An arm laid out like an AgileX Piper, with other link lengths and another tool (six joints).
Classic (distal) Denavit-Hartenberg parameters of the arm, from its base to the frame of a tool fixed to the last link. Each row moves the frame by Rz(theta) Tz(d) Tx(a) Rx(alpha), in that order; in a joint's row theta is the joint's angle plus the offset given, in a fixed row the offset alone. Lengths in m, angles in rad.
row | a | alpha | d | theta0
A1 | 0 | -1.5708 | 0.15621 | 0
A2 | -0.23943 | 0 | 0 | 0.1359
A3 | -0.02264 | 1.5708 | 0 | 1.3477
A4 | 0 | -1.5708 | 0.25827 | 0
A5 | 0 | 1.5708 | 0 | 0
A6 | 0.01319 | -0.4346 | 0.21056 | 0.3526
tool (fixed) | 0 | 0 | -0.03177 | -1.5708
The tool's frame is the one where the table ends.
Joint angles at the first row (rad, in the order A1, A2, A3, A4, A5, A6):
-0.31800, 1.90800, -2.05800, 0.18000, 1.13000, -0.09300
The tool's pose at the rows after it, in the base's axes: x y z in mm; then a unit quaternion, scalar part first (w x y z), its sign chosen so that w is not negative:
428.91, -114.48, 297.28, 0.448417, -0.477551, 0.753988, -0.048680
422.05, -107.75, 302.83, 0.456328, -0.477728, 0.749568, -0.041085
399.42, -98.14, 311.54, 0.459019, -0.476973, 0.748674, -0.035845
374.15, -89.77, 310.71, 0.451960, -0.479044, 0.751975, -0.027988
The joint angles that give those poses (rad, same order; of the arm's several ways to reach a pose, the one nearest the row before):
-0.31799, 1.90199, -2.05798, 0.20100, 1.20699, -0.11399
-0.31799, 1.86300, -2.02199, 0.22600, 1.20899, -0.12100
-0.31801, 1.75501, -1.91099, 0.23801, 1.20999, -0.12301
-0.31799, 1.64698, -1.77999, 0.23899, 1.21001, -0.13099

